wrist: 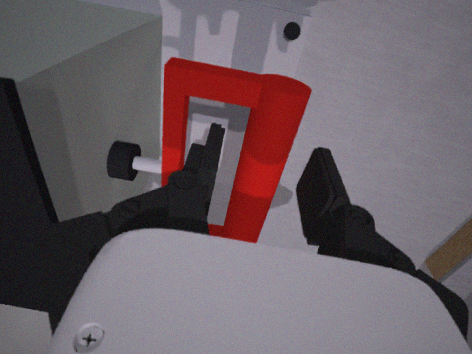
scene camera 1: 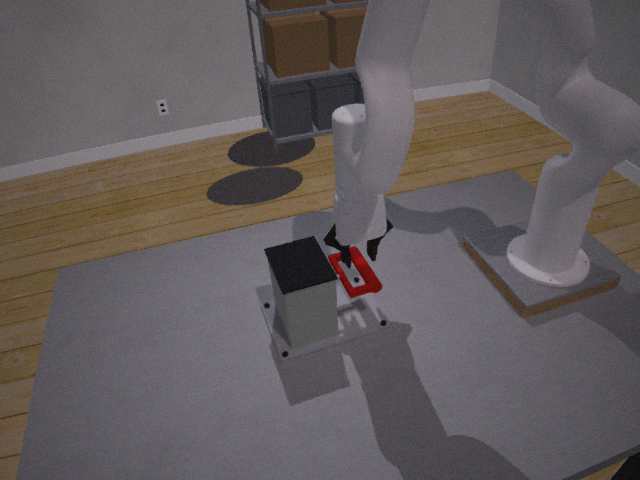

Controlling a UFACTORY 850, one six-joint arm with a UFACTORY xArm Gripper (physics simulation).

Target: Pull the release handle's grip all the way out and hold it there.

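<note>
The release handle is a red rectangular frame [scene camera 1: 359,258] [wrist: 215,80] with a thick round grip bar [scene camera 1: 370,276] [wrist: 280,112] on the side away from a pale green box [scene camera 1: 310,315] [wrist: 107,110] with a black top [scene camera 1: 299,263] [wrist: 20,175]. A short white rod [wrist: 147,165] with a black knob [wrist: 124,161] shows between box and handle. My gripper [scene camera 1: 360,261] [wrist: 263,158] is partly open. One finger points into the frame's opening, the other is outside beyond the grip bar. Gaps show between both fingers and the bar in the wrist view.
The box stands on a pale base plate [scene camera 1: 280,335] with black bolts on the grey table [scene camera 1: 180,335]. The robot's base stands on a wood-edged board [scene camera 1: 524,311] [wrist: 452,247] to the right. A shelf unit [scene camera 1: 266,93] with boxes stands behind the table.
</note>
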